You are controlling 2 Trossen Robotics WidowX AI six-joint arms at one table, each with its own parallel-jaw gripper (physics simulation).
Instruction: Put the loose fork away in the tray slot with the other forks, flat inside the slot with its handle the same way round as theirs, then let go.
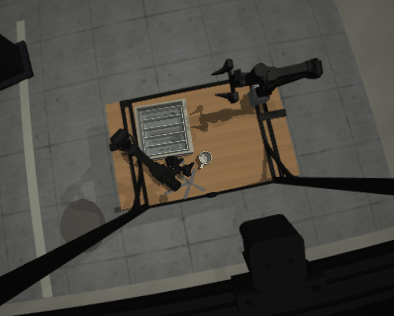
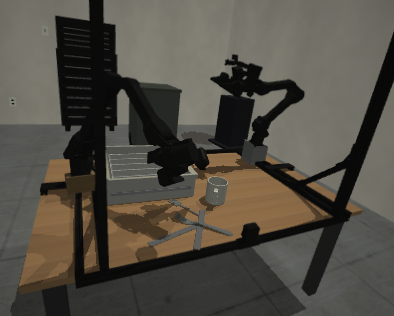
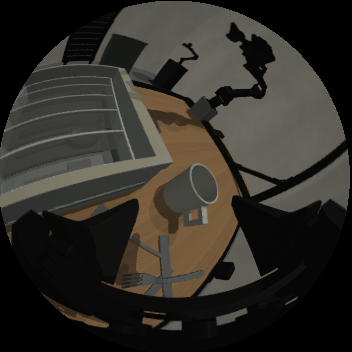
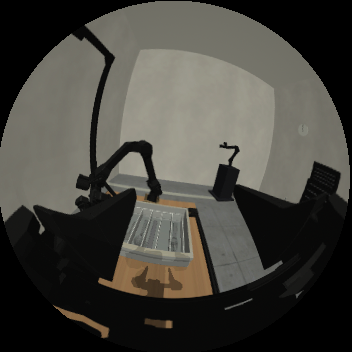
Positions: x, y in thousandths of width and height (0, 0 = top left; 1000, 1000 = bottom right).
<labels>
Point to a grey cutlery tray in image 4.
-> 464, 661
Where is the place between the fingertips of my left gripper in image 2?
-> At 494, 552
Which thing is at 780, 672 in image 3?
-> My left gripper.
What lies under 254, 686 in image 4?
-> My right gripper.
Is my right gripper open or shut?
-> Open.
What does the grey mug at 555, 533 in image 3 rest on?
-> The table.
</labels>
